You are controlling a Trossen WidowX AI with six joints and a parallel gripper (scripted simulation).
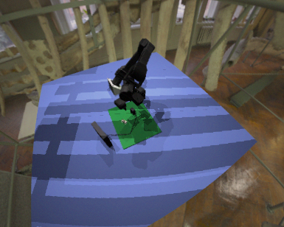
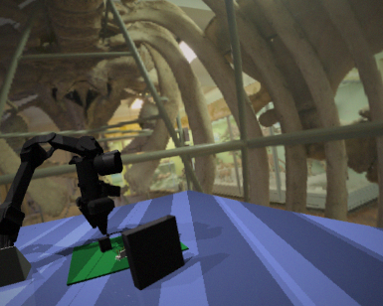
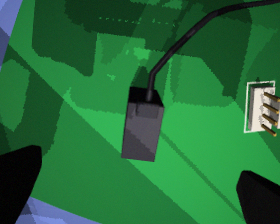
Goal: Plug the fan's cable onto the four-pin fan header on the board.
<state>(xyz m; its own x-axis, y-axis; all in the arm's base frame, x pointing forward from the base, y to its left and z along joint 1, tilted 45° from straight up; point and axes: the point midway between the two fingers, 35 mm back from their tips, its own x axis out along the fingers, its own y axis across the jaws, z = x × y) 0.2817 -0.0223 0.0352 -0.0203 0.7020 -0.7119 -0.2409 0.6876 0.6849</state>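
The fan plug lies 1 cm ahead of my gripper tip and 4 cm below it. Round my gripper tip: green board (5 cm ahead, 2 cm to the right, 8 cm below); then white four-pin header (4 cm ahead, 8 cm to the right, 7 cm below); then black cable (3 cm ahead, 3 cm below).
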